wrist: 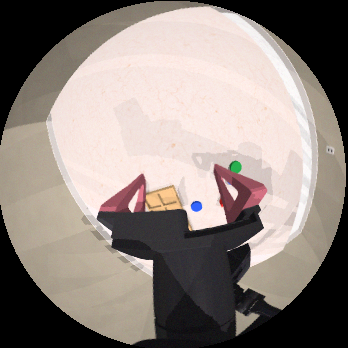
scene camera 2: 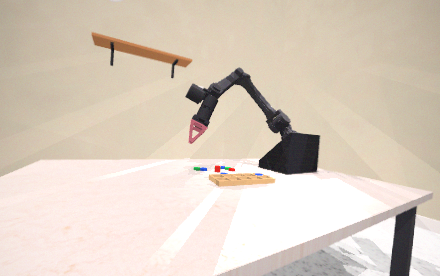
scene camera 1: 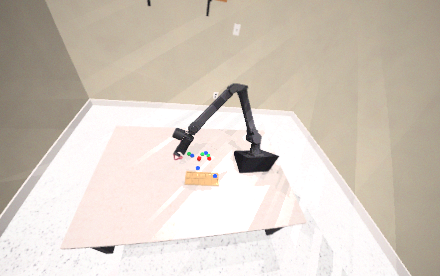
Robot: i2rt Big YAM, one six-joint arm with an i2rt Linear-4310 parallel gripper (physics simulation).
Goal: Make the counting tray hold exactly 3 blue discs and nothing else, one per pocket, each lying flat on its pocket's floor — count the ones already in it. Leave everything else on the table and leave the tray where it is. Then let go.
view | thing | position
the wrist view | my gripper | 178, 171
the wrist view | wooden counting tray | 166, 197
